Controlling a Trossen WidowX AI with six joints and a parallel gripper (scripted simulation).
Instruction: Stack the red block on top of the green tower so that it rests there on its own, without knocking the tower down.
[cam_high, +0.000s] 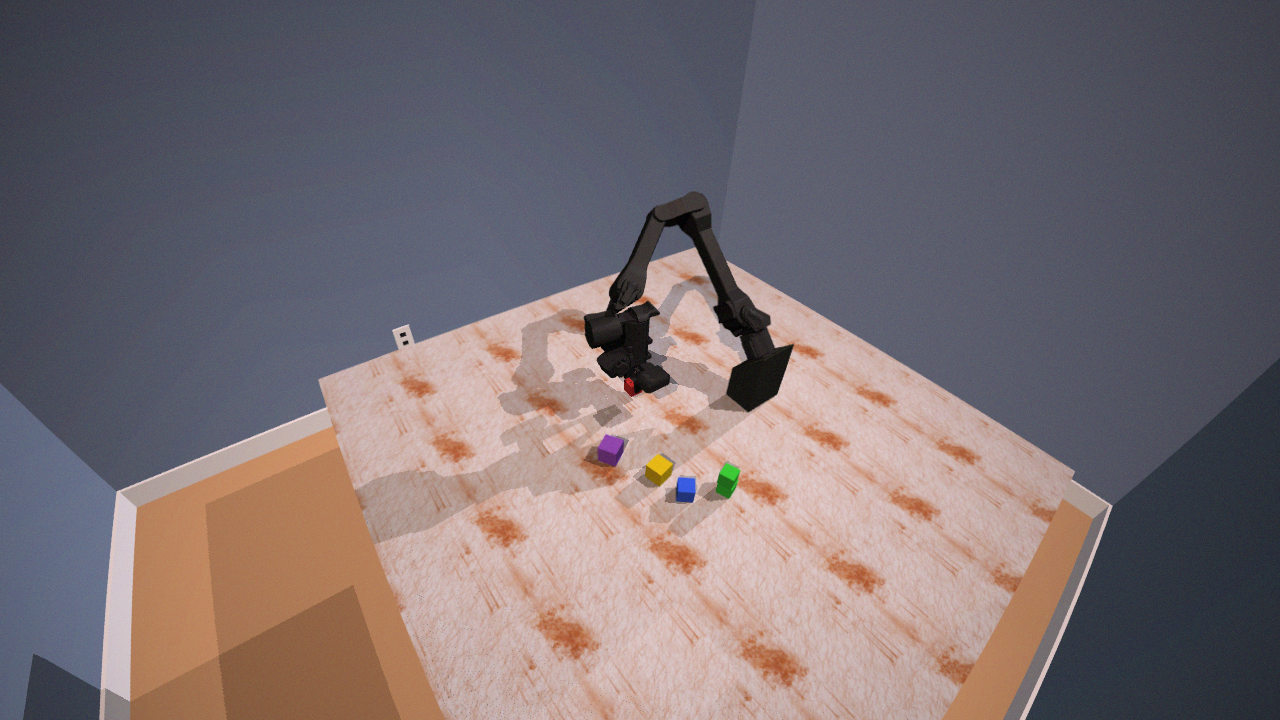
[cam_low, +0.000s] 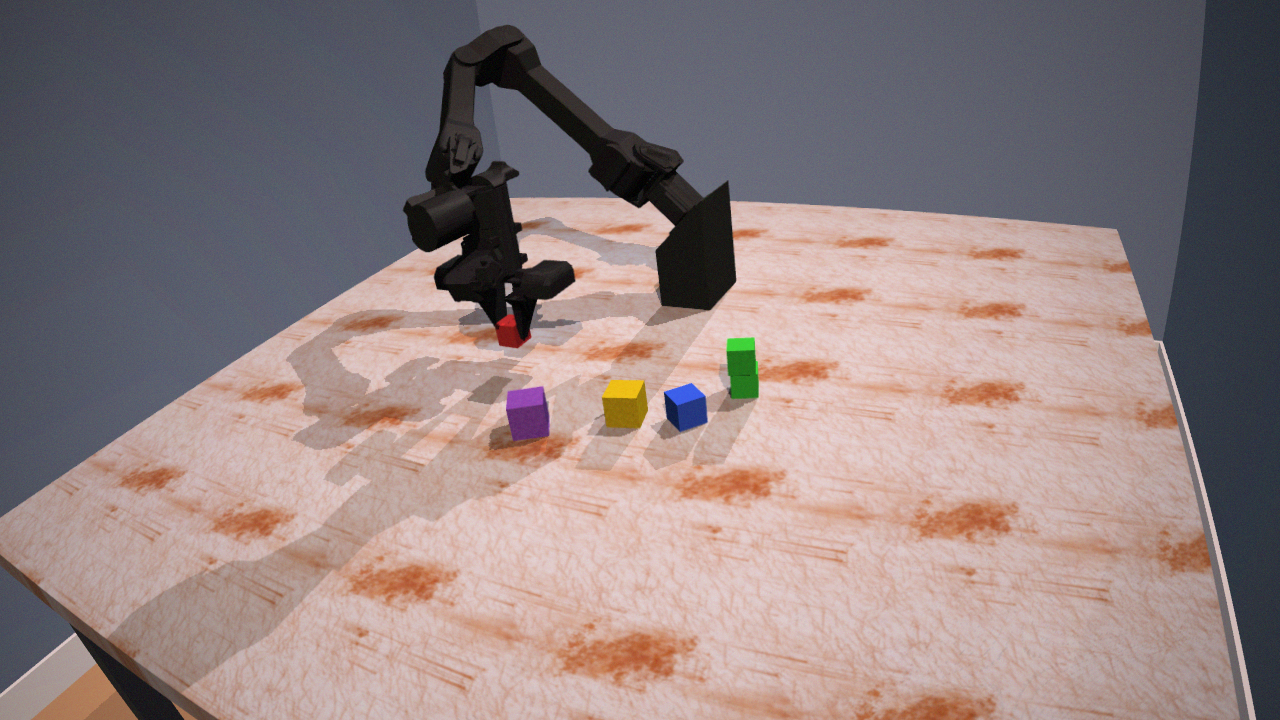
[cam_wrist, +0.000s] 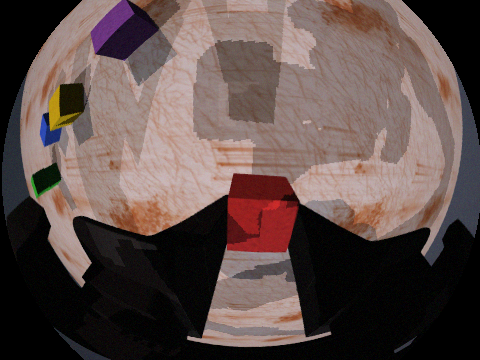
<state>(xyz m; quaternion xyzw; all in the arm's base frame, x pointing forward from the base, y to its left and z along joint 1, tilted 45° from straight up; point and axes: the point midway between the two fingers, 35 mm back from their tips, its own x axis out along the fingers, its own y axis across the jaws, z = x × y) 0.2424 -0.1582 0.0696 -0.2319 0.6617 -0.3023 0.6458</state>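
Right now the blue block is 80 mm ahead of my gripper tip, 270 mm to the left of it and 20 mm below it. Also, from my gripper tip: purple block: 140 mm ahead, 100 mm to the left, 10 mm below; then yellow block: 100 mm ahead, 200 mm to the left, 20 mm below; then red block: 10 mm above.
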